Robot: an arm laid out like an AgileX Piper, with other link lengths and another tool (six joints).
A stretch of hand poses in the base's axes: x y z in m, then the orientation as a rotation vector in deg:
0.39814, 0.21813, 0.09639, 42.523, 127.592, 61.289
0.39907, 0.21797, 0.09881, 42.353, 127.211, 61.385
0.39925, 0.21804, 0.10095, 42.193, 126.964, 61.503
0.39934, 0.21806, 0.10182, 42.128, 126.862, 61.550
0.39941, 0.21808, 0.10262, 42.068, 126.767, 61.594
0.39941, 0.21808, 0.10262, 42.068, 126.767, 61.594
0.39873, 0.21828, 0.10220, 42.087, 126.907, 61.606
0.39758, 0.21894, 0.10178, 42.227, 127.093, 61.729
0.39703, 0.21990, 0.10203, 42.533, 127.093, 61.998
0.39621, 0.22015, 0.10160, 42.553, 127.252, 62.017
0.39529, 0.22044, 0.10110, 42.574, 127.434, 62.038
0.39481, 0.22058, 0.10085, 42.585, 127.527, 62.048
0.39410, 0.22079, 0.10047, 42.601, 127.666, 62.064
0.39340, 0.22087, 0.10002, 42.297, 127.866, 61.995
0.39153, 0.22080, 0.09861, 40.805, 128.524, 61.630
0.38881, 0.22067, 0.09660, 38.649, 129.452, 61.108
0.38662, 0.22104, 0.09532, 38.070, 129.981, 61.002
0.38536, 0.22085, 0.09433, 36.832, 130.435, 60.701
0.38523, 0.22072, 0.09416, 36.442, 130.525, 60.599
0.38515, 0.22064, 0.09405, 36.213, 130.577, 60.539
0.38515, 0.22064, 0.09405, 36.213, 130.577, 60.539
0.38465, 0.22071, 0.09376, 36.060, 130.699, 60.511
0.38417, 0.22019, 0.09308, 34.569, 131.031, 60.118
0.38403, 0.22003, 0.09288, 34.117, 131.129, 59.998
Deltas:
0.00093, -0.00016, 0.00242, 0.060, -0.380, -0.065
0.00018, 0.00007, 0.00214, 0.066, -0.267, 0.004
0.00009, 0.00002, 0.00087, 0.026, -0.110, 0.000
0.00007, 0.00002, 0.00080, 0.025, -0.102, 0.000
0.00000, 0.00000, 0.00000, 0.000, 0.000, 0.000
-0.00068, 0.00020, -0.00042, -0.001, 0.122, 0.063
-0.00115, 0.00066, -0.00042, 0.106, 0.227, 0.061
-0.00055, 0.00096, 0.00025, 0.275, 0.173, -0.066
-0.00082, 0.00025, -0.00043, 0.002, 0.138, 0.075
-0.00092, 0.00029, -0.00050, 0.002, 0.157, 0.086
-0.00048, 0.00014, -0.00025, 0.001, 0.080, 0.044
-0.00071, 0.00021, -0.00038, 0.001, 0.120, 0.066
-0.00070, 0.00008, -0.00045, -0.151, 0.003, 0.233
-0.00187, -0.00007, -0.00141, -0.725, -0.239, 0.980
-0.00272, -0.00013, -0.00201, -1.035, -0.340, 1.418
-0.00219, 0.00037, -0.00128, -0.283, 0.144, 0.526
-0.00126, -0.00019, -0.00099, -0.578, -0.243, 0.785
-0.00013, -0.00013, -0.00017, -0.181, -0.119, 0.221
-0.00008, -0.00008, -0.00011, -0.106, -0.070, 0.130
0.00000, 0.00000, 0.00000, 0.000, 0.000, 0.000
-0.00050, 0.00007, -0.00029, -0.073, 0.026, 0.131
-0.00048, -0.00052, -0.00068, -0.689, -0.455, 0.845
-0.00014, -0.00016, -0.00020, -0.209, -0.138, 0.256

